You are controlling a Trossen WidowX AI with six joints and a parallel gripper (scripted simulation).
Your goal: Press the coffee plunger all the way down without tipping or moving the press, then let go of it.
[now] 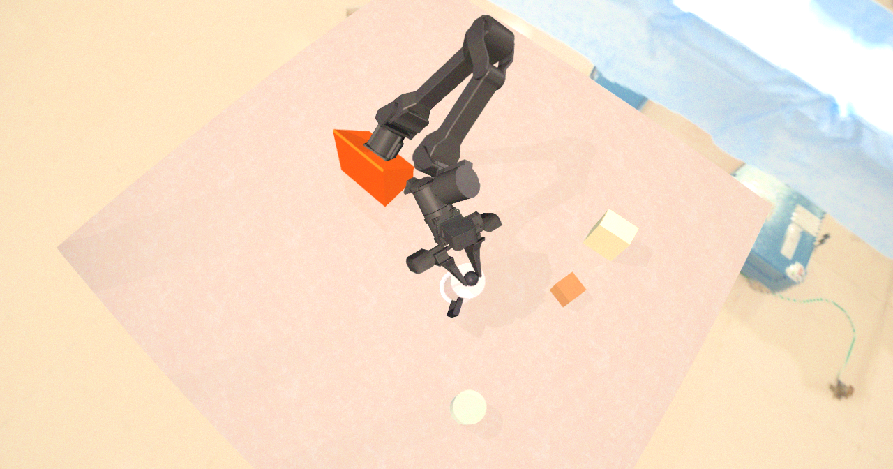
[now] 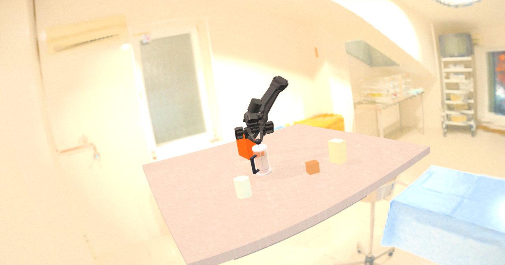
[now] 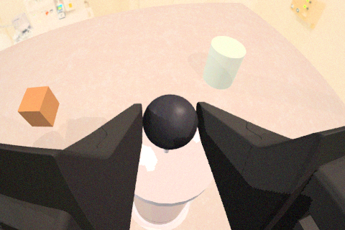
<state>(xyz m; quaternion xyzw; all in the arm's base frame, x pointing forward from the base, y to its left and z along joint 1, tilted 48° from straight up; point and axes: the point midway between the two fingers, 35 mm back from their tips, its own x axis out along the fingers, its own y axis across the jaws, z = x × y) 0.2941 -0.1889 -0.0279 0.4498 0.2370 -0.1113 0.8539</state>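
My gripper tip is 9 cm above the coffee press and 1 cm past it.
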